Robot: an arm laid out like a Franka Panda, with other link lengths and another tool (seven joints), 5 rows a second.
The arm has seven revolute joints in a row. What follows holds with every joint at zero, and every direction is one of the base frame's. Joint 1 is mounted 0.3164 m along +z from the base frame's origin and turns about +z. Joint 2 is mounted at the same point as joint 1 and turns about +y. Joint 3 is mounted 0.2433 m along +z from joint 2 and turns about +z. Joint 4 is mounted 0.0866 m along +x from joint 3 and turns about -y. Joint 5 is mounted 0.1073 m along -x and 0.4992 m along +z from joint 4 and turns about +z. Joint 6 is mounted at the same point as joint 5 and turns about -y. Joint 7 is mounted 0.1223 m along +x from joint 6 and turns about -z. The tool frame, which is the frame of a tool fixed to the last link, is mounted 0.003 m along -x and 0.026 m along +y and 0.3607 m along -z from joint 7; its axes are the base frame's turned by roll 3.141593, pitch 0.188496 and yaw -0.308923 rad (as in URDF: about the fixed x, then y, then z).
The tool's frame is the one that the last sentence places.
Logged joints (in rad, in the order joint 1, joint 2, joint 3, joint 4, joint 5, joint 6, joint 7), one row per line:
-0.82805 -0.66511 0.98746 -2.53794 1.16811 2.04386 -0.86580
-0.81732 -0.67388 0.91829 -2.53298 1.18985 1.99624 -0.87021
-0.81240 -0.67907 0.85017 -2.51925 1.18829 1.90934 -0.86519
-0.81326 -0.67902 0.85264 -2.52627 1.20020 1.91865 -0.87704
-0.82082 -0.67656 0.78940 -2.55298 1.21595 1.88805 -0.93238
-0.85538 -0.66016 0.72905 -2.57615 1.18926 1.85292 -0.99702
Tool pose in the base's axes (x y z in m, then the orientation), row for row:
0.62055 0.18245 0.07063 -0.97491 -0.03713 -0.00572 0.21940
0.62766 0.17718 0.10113 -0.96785 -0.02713 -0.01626 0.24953
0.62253 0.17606 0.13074 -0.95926 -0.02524 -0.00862 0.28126
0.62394 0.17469 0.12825 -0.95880 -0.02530 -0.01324 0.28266
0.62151 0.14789 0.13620 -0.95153 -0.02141 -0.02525 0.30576
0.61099 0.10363 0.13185 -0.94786 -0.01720 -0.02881 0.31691
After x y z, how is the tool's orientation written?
As a quaternion, x y z w.
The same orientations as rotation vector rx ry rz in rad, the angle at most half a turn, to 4 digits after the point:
-2.6972 -0.1027 -0.0158
-2.6358 -0.0739 -0.0443
-2.5704 -0.0676 -0.0231
-2.5673 -0.0677 -0.0355
-2.5186 -0.0567 -0.0668
-2.4951 -0.0453 -0.0758

